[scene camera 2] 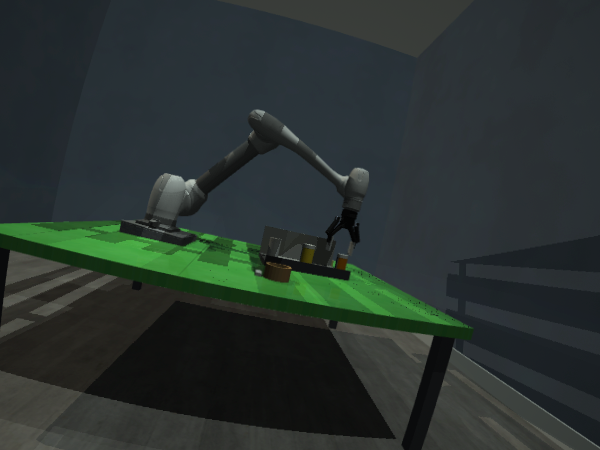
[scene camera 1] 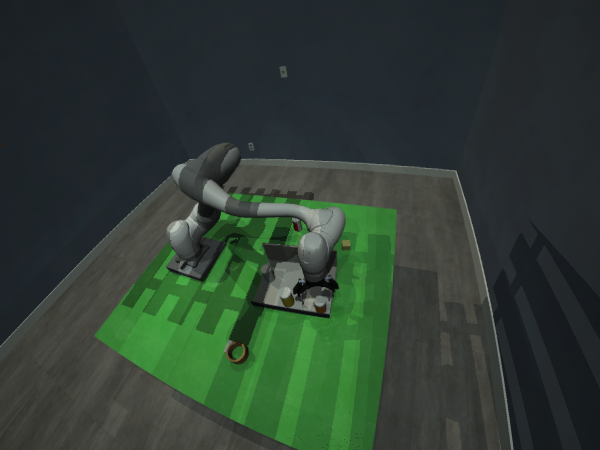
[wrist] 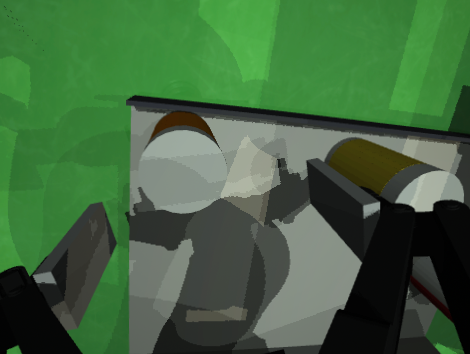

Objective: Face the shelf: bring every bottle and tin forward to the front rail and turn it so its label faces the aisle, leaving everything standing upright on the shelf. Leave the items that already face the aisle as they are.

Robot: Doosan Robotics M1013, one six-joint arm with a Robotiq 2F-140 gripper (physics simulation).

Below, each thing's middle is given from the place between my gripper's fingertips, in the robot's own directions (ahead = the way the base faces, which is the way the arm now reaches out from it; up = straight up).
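Grey shelf (scene camera 1: 283, 259): 40 mm below my hand, 90 mm to the left of it, 150 mm behind it. Also measured from my hand, the grey shelf tray (scene camera 1: 287, 274) is 110 mm below, 90 mm to the left and 150 mm behind; the dark front rail (scene camera 2: 298, 266) is 100 mm below, 60 mm to the right and 140 mm behind.
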